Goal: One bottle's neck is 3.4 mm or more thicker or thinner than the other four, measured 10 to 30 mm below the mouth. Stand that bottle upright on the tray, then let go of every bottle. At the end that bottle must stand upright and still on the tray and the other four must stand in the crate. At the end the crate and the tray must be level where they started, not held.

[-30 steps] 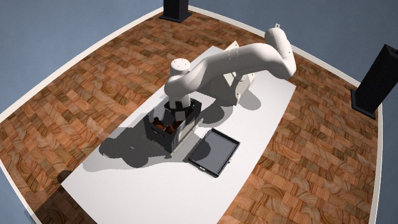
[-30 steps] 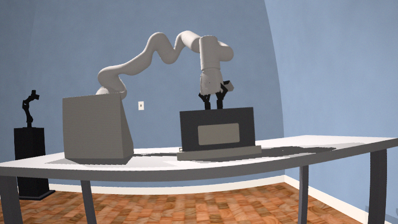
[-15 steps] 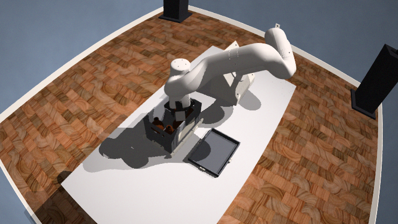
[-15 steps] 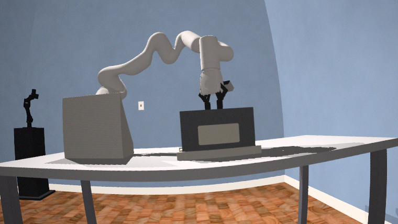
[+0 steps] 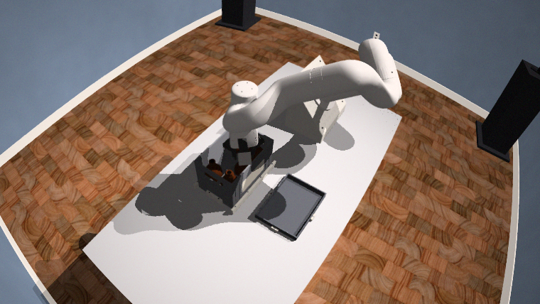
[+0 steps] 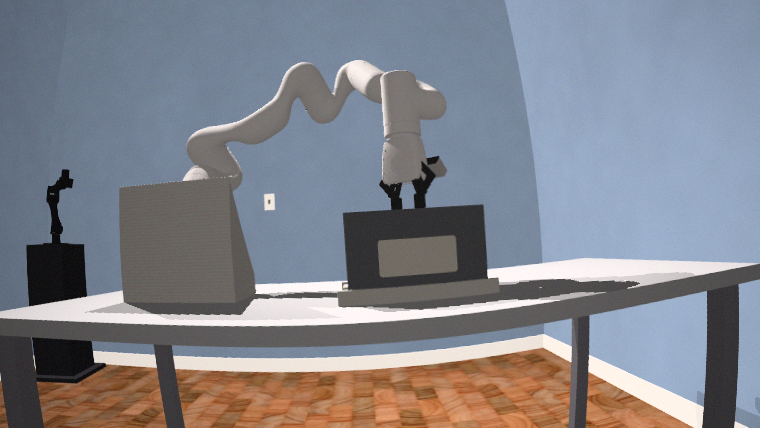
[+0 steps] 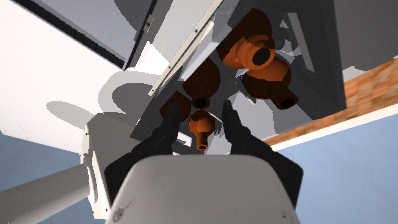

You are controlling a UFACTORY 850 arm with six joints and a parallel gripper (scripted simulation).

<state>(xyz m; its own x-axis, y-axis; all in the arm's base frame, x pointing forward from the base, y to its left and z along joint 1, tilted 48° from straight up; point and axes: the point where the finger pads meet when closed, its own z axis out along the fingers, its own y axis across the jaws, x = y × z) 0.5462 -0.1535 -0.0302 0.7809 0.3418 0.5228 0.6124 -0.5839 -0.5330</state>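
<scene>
Now: hand 110 mm above the dark grey crate, 50 mm to the left of it and 10 mm past it. Round my hand: dark tray 230 mm to the left, 180 mm below, 10 mm ahead; bottle 110 mm below, 80 mm ahead, 10 mm to the right.
</scene>
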